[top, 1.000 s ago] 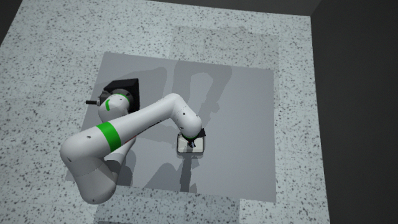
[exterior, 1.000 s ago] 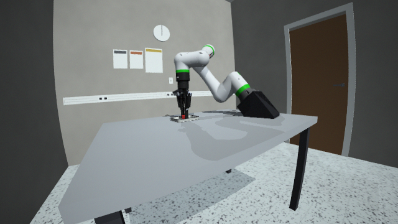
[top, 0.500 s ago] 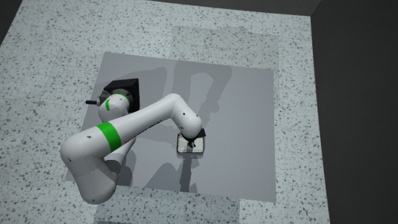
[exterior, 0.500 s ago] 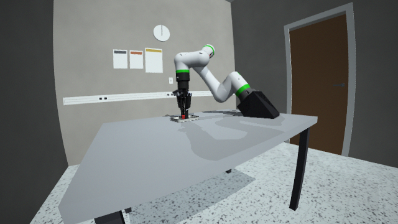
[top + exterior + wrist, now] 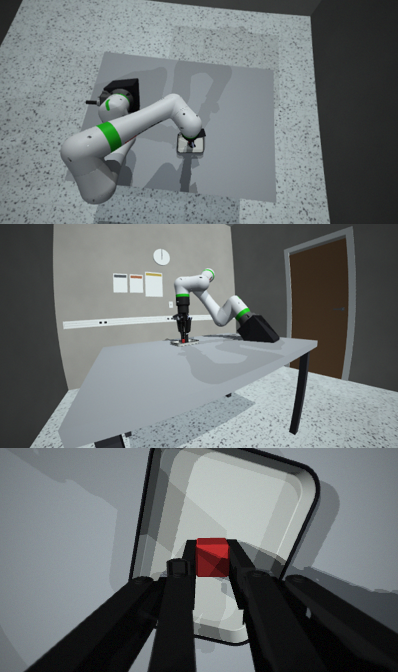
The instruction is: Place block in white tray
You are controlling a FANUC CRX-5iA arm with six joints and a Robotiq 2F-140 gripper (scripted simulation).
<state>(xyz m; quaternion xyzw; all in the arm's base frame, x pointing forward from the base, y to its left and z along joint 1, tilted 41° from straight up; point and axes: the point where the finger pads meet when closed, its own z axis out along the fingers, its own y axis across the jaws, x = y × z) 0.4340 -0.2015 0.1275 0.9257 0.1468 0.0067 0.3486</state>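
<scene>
My hand is 2 cm above the red block. Also, from my hand: white tray 3 cm below.
</scene>
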